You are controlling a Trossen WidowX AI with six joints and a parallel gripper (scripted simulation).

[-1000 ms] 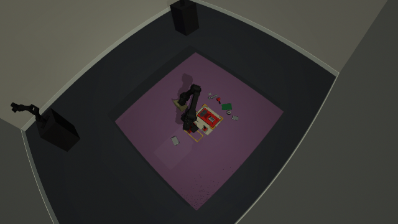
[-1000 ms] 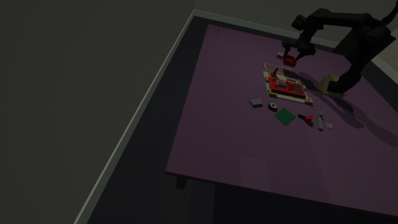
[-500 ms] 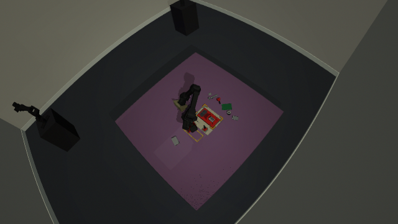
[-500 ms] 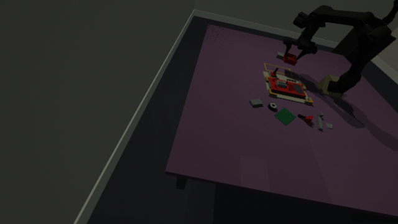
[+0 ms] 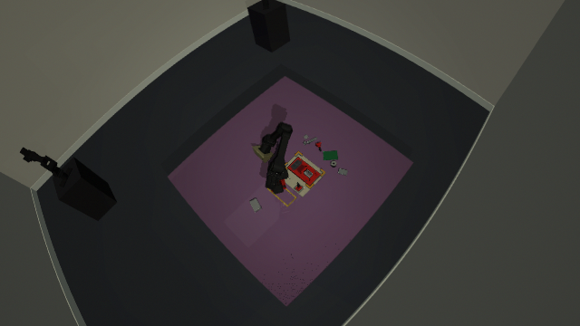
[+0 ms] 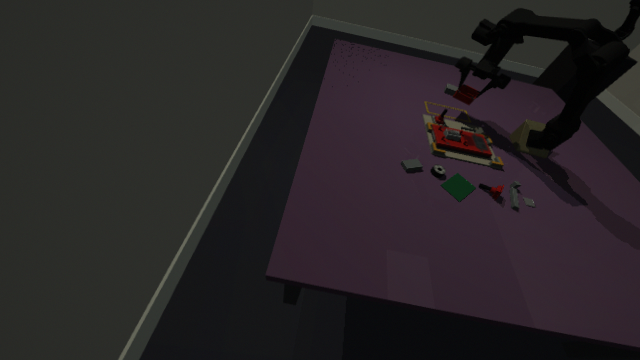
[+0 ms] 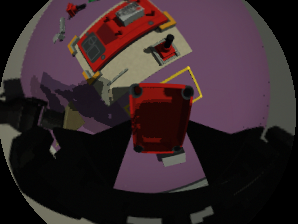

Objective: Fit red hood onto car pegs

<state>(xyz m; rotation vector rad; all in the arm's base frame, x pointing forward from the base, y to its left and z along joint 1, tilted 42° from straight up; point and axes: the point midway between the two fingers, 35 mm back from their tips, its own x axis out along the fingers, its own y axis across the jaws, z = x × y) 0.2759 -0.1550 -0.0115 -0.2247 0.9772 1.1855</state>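
The red hood lies 1 cm below my gripper tip. From my gripper tip the other things lie so: green square plate (42 cm to the left, 9 cm below, 7 cm ahead); grey engine block (21 cm to the left, 7 cm below, 6 cm ahead).
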